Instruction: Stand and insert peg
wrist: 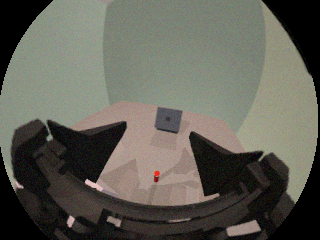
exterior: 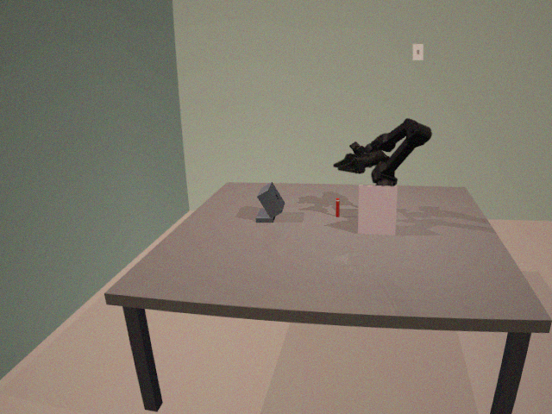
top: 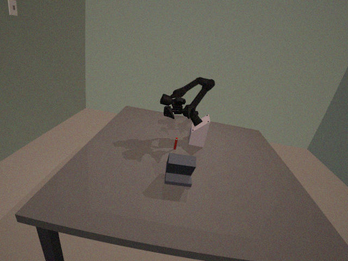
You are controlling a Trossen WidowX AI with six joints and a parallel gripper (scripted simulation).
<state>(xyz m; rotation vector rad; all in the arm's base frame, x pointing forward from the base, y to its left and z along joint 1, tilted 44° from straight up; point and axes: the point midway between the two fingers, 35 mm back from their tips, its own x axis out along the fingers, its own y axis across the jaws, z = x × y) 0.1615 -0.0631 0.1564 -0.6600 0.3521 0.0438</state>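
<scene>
Right now my gripper tip is 10 mm past the red peg and 160 mm above it. From my gripper tip the other things lie so: blue-grey sloped panel 270 mm ahead, 140 mm below.
</scene>
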